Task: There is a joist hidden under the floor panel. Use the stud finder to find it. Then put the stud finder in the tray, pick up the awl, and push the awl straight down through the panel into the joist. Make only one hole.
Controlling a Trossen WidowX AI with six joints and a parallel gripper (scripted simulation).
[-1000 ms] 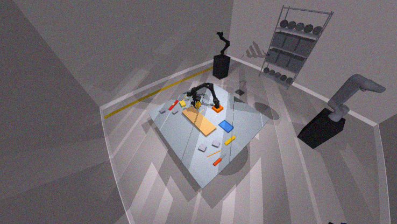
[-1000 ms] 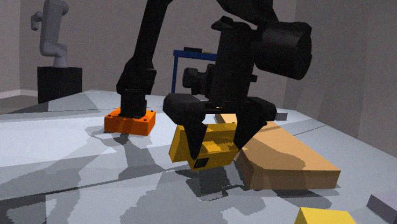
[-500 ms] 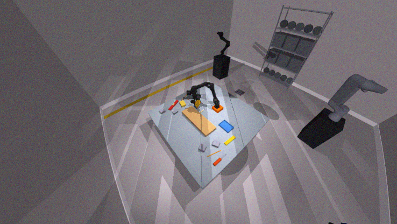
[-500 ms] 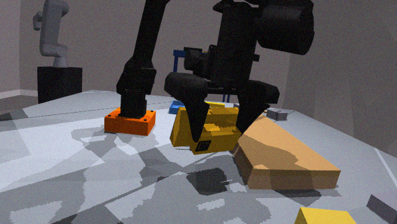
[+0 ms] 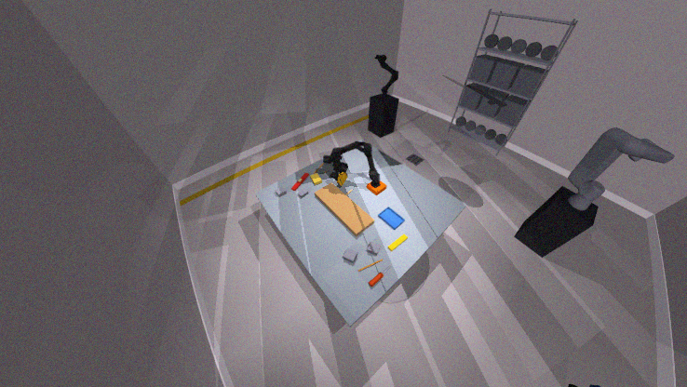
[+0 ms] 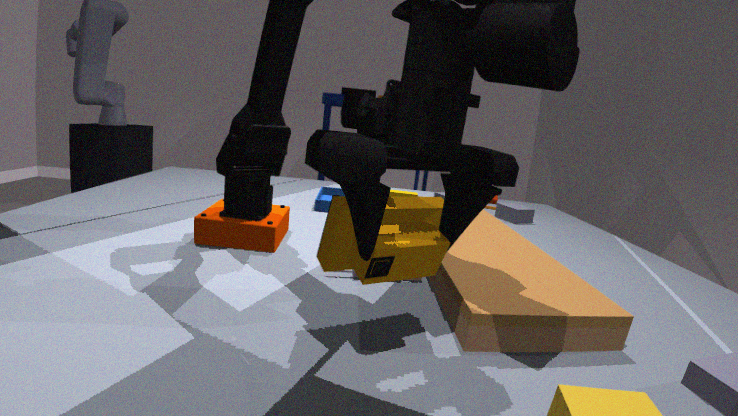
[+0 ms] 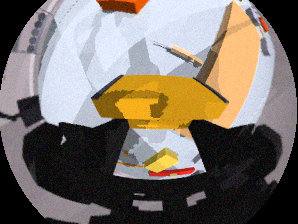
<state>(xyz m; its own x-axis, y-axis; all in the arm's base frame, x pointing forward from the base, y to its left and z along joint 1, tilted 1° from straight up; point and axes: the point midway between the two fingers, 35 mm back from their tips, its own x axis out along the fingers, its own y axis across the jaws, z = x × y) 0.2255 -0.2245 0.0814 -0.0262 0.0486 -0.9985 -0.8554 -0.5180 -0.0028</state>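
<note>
Right now my gripper tip is 2 cm past the green square light, 2 cm to the left of it and 1 cm above it. Also, from my gripper tip: awl 3 cm behind, 13 cm to the left, 7 cm below; yellow stud finder 2 cm behind; yellow block 14 cm ahead, 17 cm to the right, 6 cm below.
</note>
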